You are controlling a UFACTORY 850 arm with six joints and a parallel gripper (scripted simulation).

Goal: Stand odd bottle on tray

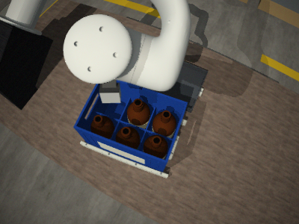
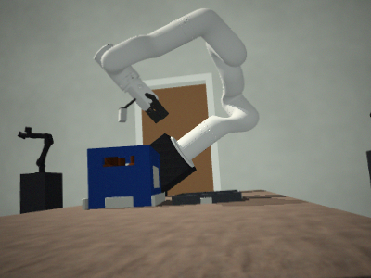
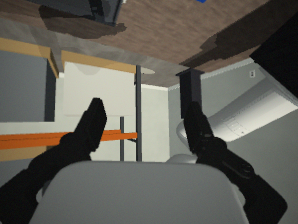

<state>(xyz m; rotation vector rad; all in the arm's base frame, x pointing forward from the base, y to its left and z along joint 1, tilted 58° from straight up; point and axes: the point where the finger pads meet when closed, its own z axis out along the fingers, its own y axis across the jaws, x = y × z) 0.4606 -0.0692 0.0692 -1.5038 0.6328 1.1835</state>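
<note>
Now: hand 9 cm short of the blue crate, 10 cm to the left of it and 22 cm above it. From my hand the other things lie so: dark grey tray 9 cm ahead, 16 cm to the left, 29 cm below.
</note>
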